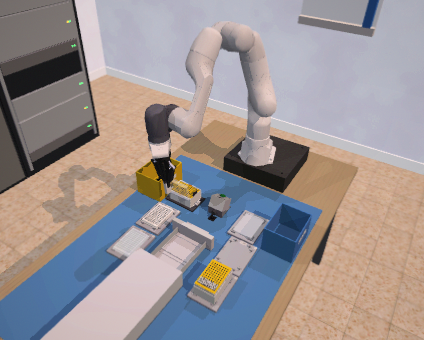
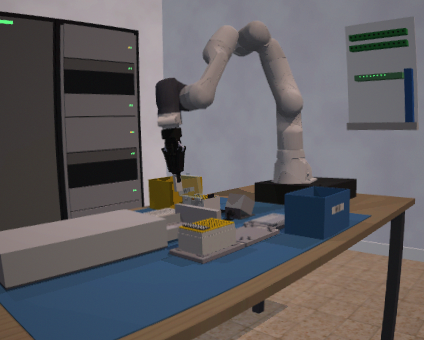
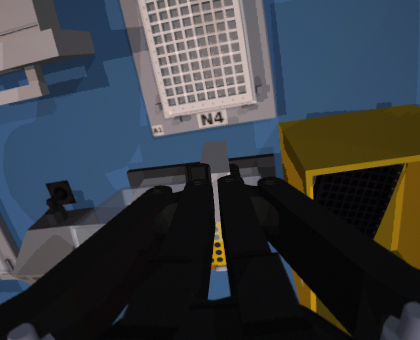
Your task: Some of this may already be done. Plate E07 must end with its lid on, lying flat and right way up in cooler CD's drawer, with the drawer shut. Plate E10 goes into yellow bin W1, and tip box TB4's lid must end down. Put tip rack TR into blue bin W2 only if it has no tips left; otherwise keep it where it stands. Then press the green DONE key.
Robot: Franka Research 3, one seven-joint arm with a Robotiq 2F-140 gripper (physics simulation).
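My gripper (image 1: 167, 190) (image 2: 178, 185) (image 3: 216, 159) is shut and empty, low at the bin side of the tip box (image 1: 187, 194) (image 2: 209, 205) (image 3: 219, 250). The box's clear lid looks raised on that side; its angle and any finger contact are unclear. A dark plate (image 3: 357, 200) lies in the yellow bin (image 1: 150, 184) (image 2: 161, 194) (image 3: 350, 137). An uncovered white plate (image 1: 158, 215) (image 3: 200, 55) sits on nest N4. A pale plate (image 1: 131, 242) lies beside it. The cooler's drawer (image 1: 182, 247) is open, no plate visible inside. The tip rack (image 1: 214, 277) (image 2: 206, 237) shows tips in some rows. The green key (image 1: 223, 196) tops a grey housing.
The cooler body (image 1: 117, 295) (image 2: 85, 242) is long and low. The blue bin (image 1: 286, 232) (image 2: 316, 212) stands at the right. A pale flat piece (image 1: 248, 226) lies beside it, next to a grey nest (image 1: 236, 256). Plate labels are not readable.
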